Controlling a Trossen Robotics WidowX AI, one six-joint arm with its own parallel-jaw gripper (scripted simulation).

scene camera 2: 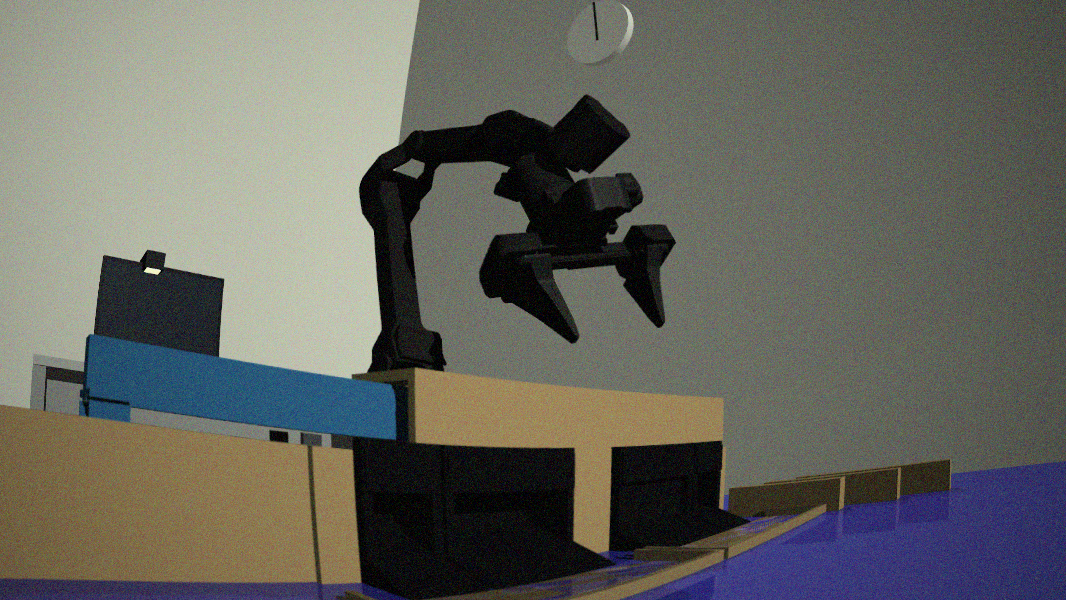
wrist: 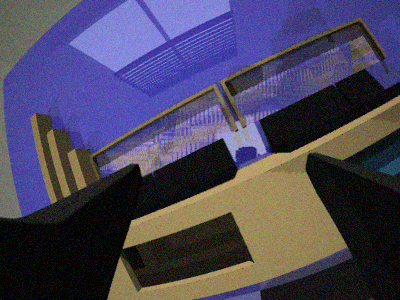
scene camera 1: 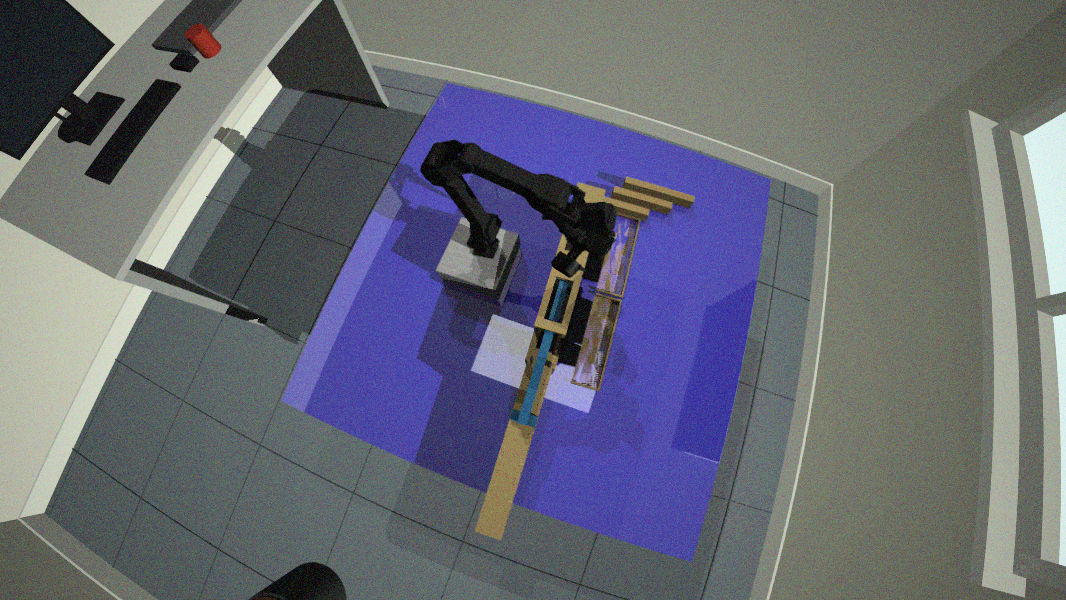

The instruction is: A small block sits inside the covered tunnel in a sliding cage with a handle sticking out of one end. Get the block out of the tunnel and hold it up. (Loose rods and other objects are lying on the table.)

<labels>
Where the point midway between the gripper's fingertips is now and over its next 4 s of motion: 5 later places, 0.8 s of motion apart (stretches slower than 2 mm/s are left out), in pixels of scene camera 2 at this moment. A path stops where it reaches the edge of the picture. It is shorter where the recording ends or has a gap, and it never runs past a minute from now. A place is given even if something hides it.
The gripper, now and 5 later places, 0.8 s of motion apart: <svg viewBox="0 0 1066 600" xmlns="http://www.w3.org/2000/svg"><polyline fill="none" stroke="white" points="621,332 334,370 332,410 330,413 285,416 276,412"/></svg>
</labels>
